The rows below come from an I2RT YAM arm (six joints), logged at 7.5 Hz.
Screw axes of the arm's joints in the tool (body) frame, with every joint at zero. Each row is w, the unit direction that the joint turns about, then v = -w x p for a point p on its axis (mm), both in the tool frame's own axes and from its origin. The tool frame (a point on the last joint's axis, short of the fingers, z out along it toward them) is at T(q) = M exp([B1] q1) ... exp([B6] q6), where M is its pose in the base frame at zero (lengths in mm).
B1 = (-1, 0, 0, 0, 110.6, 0)
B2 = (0, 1, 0, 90.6, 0, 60)
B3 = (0, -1, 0, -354.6, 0, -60)
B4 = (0, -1, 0, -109.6, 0, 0)
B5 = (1, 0, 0, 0, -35.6, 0)
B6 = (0, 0, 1, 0, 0, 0)
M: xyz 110.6 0 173.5 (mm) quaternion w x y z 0.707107 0 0.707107 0
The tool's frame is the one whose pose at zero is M.
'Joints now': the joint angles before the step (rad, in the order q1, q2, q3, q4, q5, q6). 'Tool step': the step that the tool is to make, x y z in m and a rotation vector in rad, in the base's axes. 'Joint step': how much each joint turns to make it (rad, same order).
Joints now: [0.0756 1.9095 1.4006 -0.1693 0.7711 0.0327]
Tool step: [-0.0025 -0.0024 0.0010 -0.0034 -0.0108 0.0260]
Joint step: [-0.0066 -0.0168 -0.0278 0.0436 -0.0231 -0.0321]
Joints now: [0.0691 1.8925 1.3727 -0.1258 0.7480 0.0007]
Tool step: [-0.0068 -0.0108 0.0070 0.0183 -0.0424 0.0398]
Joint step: [-0.0288 -0.0455 -0.0501 0.0709 -0.0653 -0.0349]
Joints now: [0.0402 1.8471 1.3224 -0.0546 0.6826 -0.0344]
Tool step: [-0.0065 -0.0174 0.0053 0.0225 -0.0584 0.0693]
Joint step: [-0.0494 -0.0436 -0.0614 0.1069 -0.1131 -0.0517]
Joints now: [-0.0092 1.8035 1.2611 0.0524 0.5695 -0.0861]
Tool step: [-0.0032 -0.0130 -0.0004 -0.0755 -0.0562 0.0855]
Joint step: [-0.0378 -0.0177 -0.0722 0.1821 -0.0819 -0.1369]
